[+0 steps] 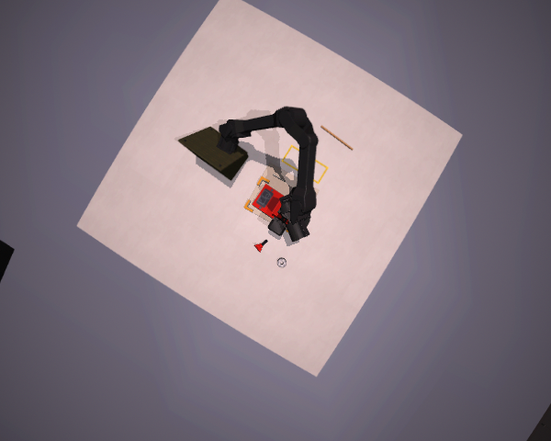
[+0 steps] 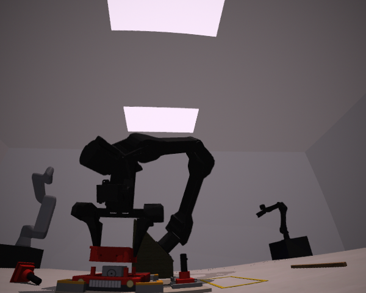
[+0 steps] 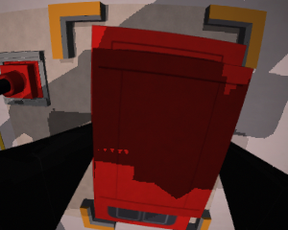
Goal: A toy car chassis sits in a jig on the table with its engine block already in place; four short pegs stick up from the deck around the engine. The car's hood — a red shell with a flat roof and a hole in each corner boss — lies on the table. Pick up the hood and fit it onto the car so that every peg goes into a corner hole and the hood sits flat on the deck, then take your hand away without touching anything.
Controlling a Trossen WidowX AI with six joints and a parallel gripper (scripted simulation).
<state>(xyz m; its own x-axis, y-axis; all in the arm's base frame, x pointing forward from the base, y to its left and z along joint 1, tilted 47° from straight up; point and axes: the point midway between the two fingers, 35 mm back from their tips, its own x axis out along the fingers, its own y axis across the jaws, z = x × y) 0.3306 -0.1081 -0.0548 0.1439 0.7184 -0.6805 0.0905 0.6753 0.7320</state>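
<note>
Right now my gripper tip is 10 mm below the red hood. Also, from my gripper tip: grey holder (130 mm to the left, 20 mm below, 20 mm ahead); then wooden stick (400 mm to the left, 60 mm below, 40 mm ahead); then grey engine block (30 mm below, 10 mm to the left).
</note>
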